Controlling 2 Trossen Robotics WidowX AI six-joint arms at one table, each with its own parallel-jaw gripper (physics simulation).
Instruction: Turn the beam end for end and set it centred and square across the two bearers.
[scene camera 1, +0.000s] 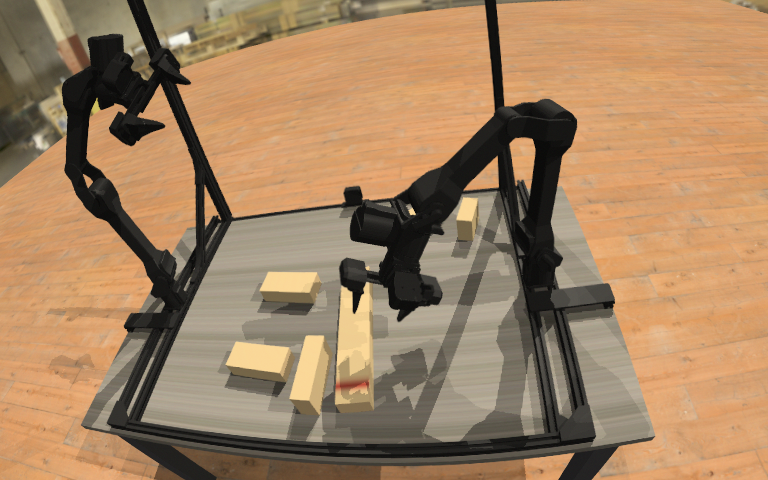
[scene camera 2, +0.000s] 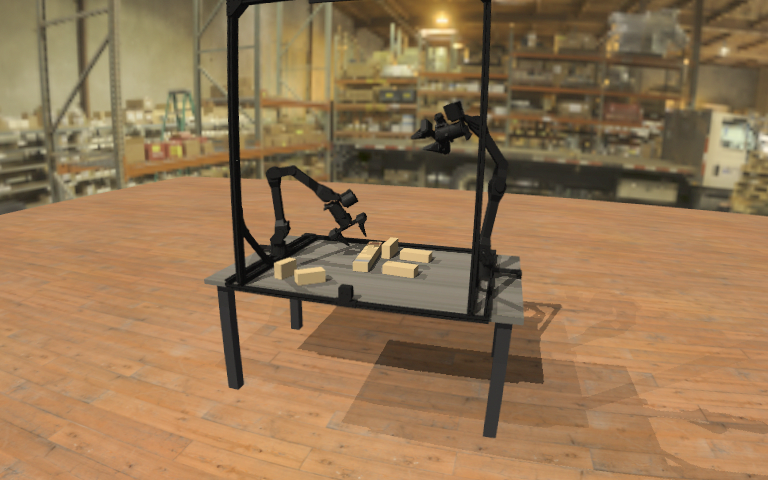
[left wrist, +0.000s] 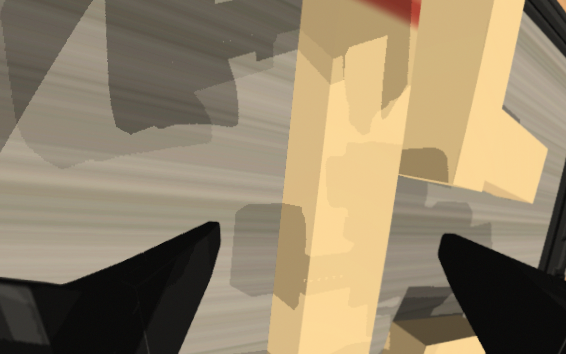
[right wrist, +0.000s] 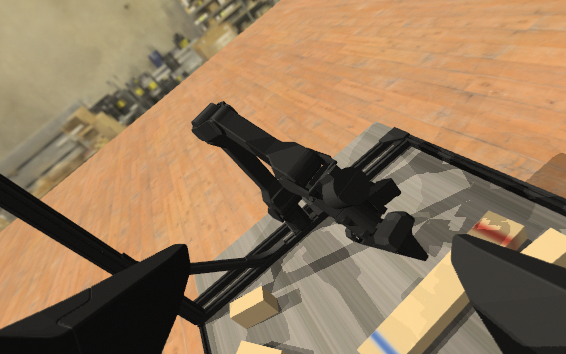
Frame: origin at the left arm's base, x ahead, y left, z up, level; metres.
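Where they show: left gripper, fingertip midpoint: (scene camera 1: 376, 316) (scene camera 2: 357, 241) (left wrist: 329, 238) (right wrist: 412, 255); right gripper, fingertip midpoint: (scene camera 1: 177, 103) (scene camera 2: 417, 143) (right wrist: 317, 251); left arm's base at its link origin: (scene camera 1: 539, 276) (scene camera 2: 278, 253) (right wrist: 299, 221); right arm's base at its link origin: (scene camera 1: 176, 300) (scene camera 2: 484, 275).
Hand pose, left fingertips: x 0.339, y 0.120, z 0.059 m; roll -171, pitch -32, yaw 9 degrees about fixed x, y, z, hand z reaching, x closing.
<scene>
Each offset is from my left fingertips to the top centre of the thing. "pt": to the spot under its first point. Level surfaces: height alone.
The long pale wooden beam @(dx +0.054, dy -0.006, dz -0.040 m) (scene camera 1: 354, 348) (scene camera 2: 367, 257) (left wrist: 345, 197) lies flat on the table, pointing from front to back in scene camera 1. A red band @(pt dx +0.042, dy +0.127, dz -0.040 m) (scene camera 1: 352, 384) (left wrist: 397, 8) marks its near end, and a blue band @(pt dx +0.059, dy -0.138, dz -0.040 m) (right wrist: 383, 342) marks its far end. My left gripper (scene camera 1: 379, 307) (scene camera 2: 351, 230) (left wrist: 329, 238) is open and straddles the beam's far end just above it, with one finger on each side and neither touching it. My right gripper (scene camera 2: 426, 139) is open and empty, raised high above the table's other side.
A short block @(dx +0.126, dy +0.102, dz -0.015 m) (scene camera 1: 310, 373) (scene camera 2: 390, 248) lies close beside the beam, and two more blocks @(dx +0.234, dy -0.151, dz -0.040 m) (scene camera 1: 290, 287) @(dx +0.257, dy +0.064, dz -0.040 m) (scene camera 1: 259, 360) lie to its left. Another block @(dx -0.197, dy -0.328, dz -0.015 m) (scene camera 1: 467, 218) (right wrist: 253, 305) stands near the back edge by the left arm's base (scene camera 1: 539, 267). Black frame posts (scene camera 1: 496, 71) ring the table @(dz -0.078 m) (scene camera 1: 477, 333).
</scene>
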